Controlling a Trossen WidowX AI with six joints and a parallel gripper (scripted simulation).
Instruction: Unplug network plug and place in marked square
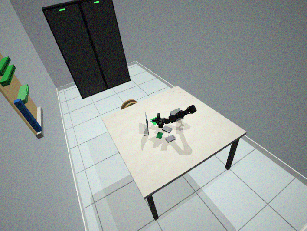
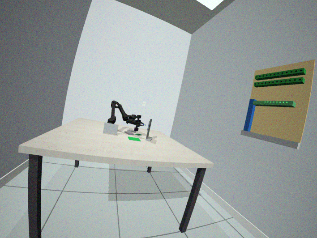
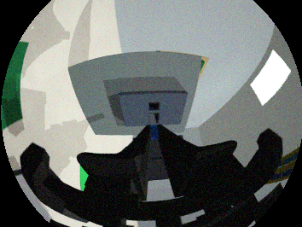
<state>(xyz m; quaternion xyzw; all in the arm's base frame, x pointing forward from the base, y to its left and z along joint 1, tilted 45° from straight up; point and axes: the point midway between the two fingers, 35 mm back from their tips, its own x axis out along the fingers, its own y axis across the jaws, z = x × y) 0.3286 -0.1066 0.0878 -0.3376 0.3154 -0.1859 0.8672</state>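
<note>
The green marked square lies 11 cm behind my gripper tip, 11 cm to the right of it and 15 cm below it. Also, from my gripper tip: blue plug: right at my gripper tip; then grey panel: 6 cm ahead, 4 cm to the right, 5 cm below.
</note>
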